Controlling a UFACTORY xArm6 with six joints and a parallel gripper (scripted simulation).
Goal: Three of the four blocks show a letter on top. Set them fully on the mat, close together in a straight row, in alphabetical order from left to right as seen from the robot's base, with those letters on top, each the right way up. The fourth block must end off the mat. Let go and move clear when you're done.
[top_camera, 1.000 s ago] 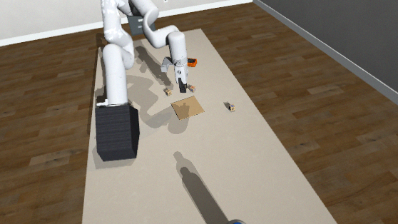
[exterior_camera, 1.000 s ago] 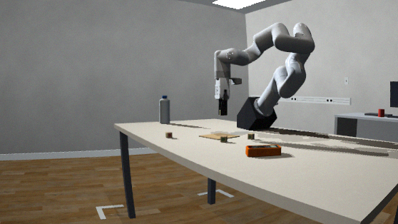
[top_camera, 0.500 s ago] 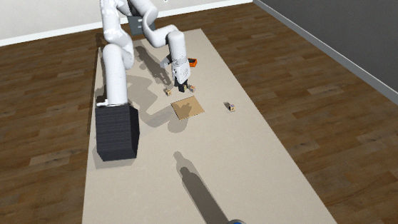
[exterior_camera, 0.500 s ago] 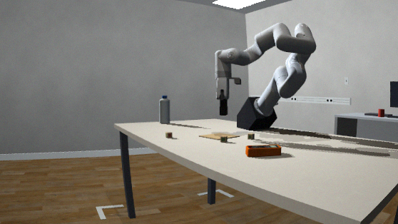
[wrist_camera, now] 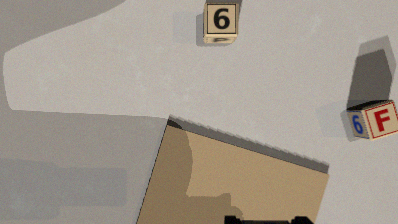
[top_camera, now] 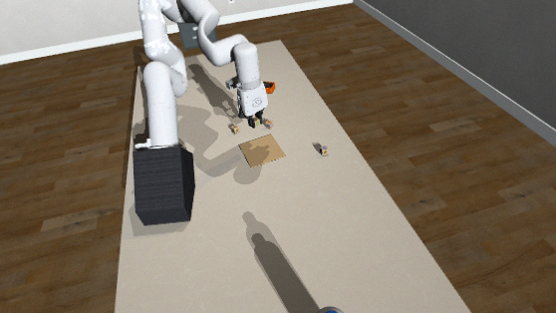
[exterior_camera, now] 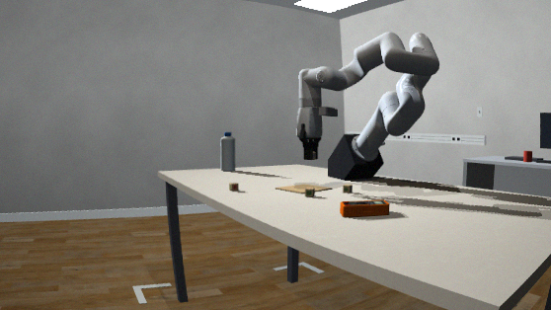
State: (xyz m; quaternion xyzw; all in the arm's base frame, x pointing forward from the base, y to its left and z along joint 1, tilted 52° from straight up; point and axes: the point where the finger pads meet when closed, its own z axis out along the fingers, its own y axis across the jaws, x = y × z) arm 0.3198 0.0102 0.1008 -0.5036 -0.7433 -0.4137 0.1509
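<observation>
My gripper is now 10 mm short of the thin mat, 30 mm to the left of it and 120 mm above it. Also, from my hand: grey bottle (20 mm ahead, 730 mm to the right, 30 mm below).
</observation>
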